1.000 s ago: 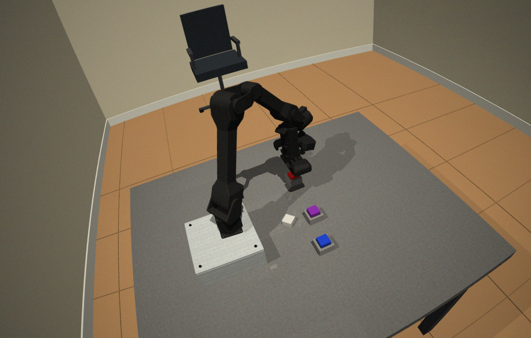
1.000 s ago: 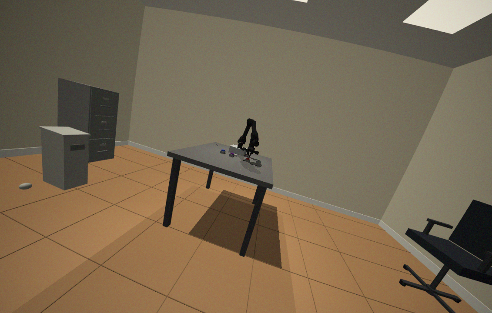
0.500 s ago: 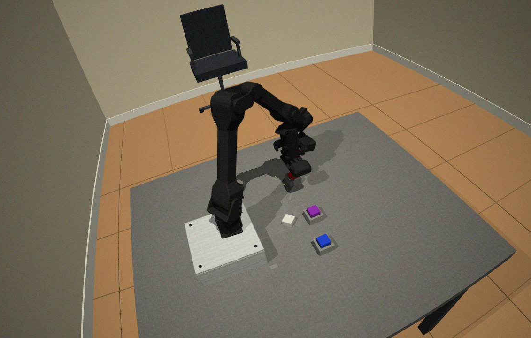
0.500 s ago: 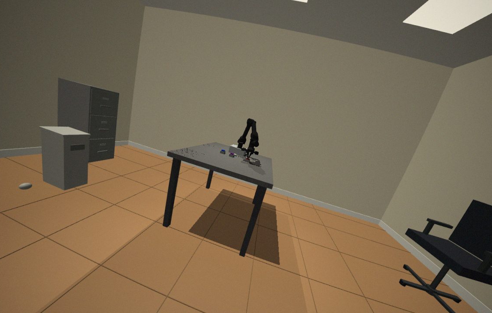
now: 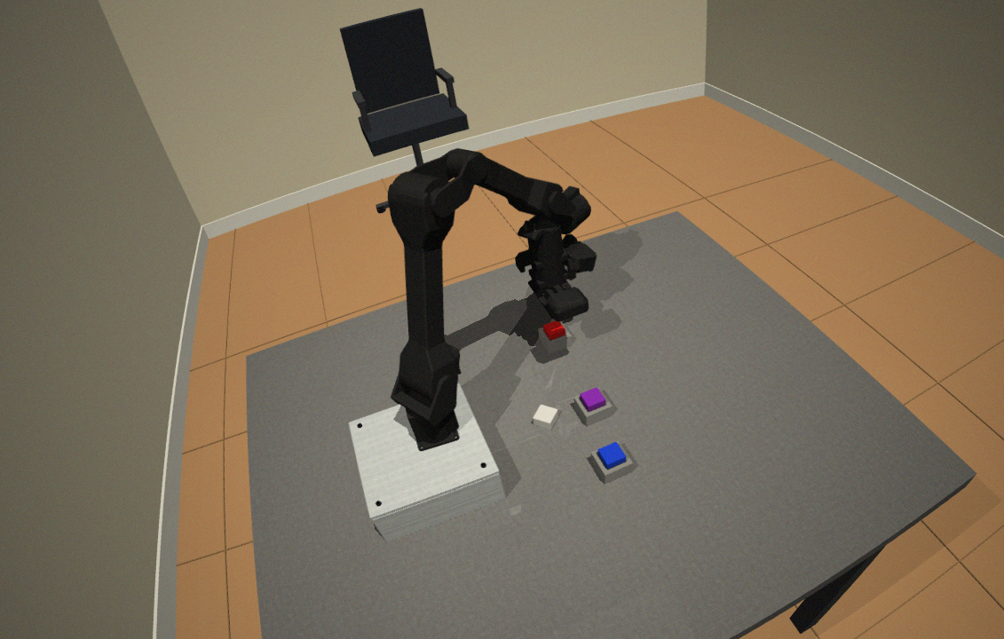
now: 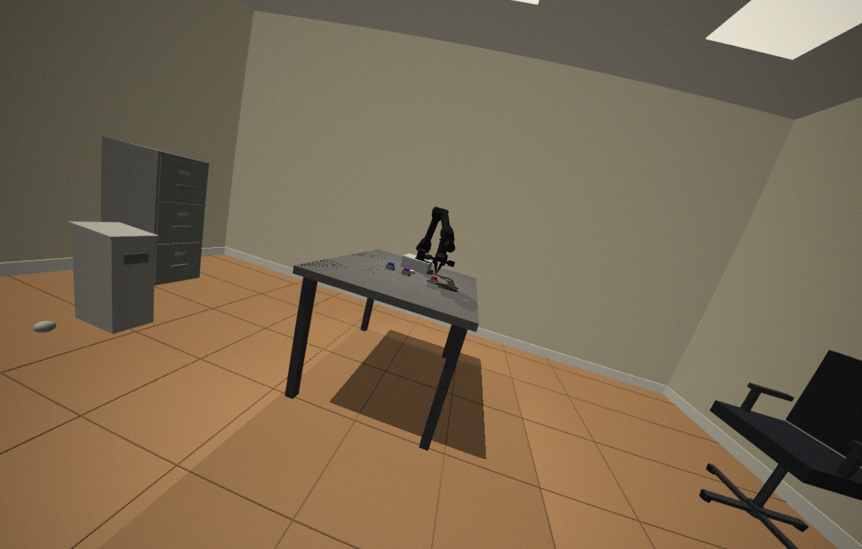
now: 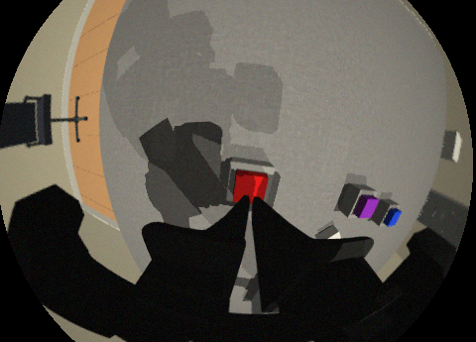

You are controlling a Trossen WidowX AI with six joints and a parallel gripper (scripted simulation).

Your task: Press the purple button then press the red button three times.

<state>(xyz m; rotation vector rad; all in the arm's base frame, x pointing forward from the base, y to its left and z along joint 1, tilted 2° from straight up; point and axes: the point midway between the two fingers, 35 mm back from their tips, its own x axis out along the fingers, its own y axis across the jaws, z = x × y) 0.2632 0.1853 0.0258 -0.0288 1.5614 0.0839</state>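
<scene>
The red button is 3 cm below my gripper tip. From my gripper tip the other things lie so: purple button: 19 cm to the right, 3 cm below; white block: 18 cm to the right, 8 cm behind, 5 cm below; blue button: 30 cm to the right, 3 cm below, 2 cm behind.
</scene>
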